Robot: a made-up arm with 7 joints.
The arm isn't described. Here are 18 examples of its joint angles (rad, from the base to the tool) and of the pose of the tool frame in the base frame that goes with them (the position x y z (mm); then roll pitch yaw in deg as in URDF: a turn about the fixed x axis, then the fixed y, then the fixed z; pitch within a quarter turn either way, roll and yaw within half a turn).
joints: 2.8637 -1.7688 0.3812 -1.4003 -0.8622 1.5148 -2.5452
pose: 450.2 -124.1 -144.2 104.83 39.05 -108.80
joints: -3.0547 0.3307 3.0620 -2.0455 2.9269 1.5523 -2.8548
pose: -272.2 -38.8 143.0 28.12 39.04 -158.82
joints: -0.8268 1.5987 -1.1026 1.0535 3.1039 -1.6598 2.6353
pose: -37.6 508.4 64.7 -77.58 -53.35 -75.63
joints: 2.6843 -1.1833 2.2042 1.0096 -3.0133 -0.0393 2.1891
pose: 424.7 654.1 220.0 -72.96 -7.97 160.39
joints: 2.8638 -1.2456 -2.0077 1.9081 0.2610 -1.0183 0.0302
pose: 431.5 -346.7 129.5 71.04 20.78 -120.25
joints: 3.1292 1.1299 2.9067 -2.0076 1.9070 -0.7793 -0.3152
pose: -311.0 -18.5 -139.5 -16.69 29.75 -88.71
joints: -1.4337 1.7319 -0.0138 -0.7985 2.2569 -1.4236 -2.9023
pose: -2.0 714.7 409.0 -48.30 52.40 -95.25
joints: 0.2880 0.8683 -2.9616 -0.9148 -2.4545 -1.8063 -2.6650
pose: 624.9 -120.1 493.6 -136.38 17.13 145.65
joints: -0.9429 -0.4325 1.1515 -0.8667 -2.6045 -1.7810 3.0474
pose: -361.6 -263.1 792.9 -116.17 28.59 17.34
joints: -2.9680 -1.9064 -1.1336 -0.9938 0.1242 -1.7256 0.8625
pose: 357.0 326.1 -20.9 91.90 -18.32 61.05
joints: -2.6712 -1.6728 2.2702 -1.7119 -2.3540 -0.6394 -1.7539
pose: 70.3 -558.9 536.5 105.16 42.15 -177.28
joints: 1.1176 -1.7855 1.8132 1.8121 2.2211 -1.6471 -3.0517
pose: -402.5 -76.7 276.1 -158.03 -4.21 39.51
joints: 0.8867 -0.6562 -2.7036 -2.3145 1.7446 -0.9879 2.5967
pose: -57.6 -377.7 434.3 80.53 27.47 139.25
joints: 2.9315 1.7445 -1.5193 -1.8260 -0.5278 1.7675 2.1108
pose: -421.8 331.8 303.4 118.69 45.44 123.38
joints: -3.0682 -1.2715 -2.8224 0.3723 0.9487 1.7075 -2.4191
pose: 636.8 -248.4 294.2 -65.07 44.45 -1.98
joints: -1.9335 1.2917 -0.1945 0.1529 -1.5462 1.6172 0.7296
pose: -383.5 585.4 432.2 -103.70 48.90 -74.04
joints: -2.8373 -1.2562 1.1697 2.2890 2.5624 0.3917 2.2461
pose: 60.8 455.2 393.3 -94.20 -57.14 -170.34
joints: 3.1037 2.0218 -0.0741 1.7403 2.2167 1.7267 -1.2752
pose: -118.6 115.9 -238.4 68.84 -41.08 51.20
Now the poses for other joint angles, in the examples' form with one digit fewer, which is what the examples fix.
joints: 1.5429 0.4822 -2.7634 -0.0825 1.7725 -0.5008 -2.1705
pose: -68 -404 1030 155.4 -16.3 88.9
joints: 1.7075 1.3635 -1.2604 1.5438 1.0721 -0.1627 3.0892
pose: 491 -423 178 65.5 -70.2 -82.5
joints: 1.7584 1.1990 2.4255 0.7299 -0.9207 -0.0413 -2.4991
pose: -349 -515 821 -139.3 7.3 -56.6
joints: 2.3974 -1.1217 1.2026 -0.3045 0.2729 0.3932 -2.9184
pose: 647 480 584 111.8 -8.4 -44.1
